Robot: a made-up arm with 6 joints.
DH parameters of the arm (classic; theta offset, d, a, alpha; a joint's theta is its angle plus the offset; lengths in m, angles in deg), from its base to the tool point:
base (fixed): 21.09 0 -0.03 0
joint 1: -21.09 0.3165 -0.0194 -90
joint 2: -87.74 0 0.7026 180
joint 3: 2.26 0.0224 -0.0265 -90
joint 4: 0 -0.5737 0.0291 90
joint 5: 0 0.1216 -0.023 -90
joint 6: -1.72 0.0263 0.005 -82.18
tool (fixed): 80.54 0.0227 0 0
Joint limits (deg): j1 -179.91..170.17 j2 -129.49..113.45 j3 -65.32..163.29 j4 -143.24..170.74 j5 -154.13..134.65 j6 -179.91..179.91
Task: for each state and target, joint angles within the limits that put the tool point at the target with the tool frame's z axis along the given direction. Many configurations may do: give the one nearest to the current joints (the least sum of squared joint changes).
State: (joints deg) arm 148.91 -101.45 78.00 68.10 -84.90 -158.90
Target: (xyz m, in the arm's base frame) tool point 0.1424 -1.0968 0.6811 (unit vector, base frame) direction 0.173 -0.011 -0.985
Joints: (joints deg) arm 98.11 -51.53 125.00 72.53 -79.08 -178.19
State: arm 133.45 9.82 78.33 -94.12 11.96 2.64
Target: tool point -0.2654 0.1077 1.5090 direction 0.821 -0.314 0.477
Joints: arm 144.91 -4.35 63.92 -122.85 42.06 21.87
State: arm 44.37 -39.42 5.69 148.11 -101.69 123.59
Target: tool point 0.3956 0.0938 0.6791 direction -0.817 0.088 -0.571
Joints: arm -0.03 -4.30 -31.33 170.74 -144.22 88.53
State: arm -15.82 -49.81 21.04 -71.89 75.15 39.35
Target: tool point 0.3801 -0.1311 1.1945 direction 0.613 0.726 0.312
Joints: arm -5.64 -13.25 16.17 -48.32 56.23 59.67
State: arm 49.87 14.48 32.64 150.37 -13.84 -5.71
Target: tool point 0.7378 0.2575 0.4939 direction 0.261 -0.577 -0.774
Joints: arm 12.65 34.34 -2.88 170.74 -63.82 -43.43
